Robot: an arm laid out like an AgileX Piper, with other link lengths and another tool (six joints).
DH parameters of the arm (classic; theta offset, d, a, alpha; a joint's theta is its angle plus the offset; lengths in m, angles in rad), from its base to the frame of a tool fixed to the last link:
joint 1: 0 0.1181 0 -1.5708
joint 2: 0.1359 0 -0.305 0
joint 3: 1.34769 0 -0.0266 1.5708
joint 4: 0 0.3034 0 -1.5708
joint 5: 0 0 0 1.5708
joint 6: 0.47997 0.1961 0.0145 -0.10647
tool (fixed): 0 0.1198 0 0
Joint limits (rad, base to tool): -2.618..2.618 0..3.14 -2.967..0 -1.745..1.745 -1.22..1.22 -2.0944..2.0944
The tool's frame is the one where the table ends.
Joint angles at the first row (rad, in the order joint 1, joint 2, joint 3, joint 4, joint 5, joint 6):
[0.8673, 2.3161, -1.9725, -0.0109, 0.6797, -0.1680]
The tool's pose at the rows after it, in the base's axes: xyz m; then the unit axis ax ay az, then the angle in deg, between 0 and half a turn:
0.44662 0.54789 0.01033 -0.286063 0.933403 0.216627 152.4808
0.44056 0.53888 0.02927 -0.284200 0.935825 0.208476 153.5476
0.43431 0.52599 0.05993 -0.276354 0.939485 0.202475 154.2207
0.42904 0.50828 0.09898 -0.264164 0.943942 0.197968 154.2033
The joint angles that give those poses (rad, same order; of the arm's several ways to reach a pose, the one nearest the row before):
[0.8676, 2.3030, -1.9952, -0.0135, 0.7414, -0.1678]
[0.8675, 2.2732, -2.0191, -0.0174, 0.8200, -0.1632]
[0.8648, 2.2237, -2.0435, -0.0234, 0.9113, -0.1485]
[0.8582, 2.1583, -2.0646, -0.0341, 1.0042, -0.1279]

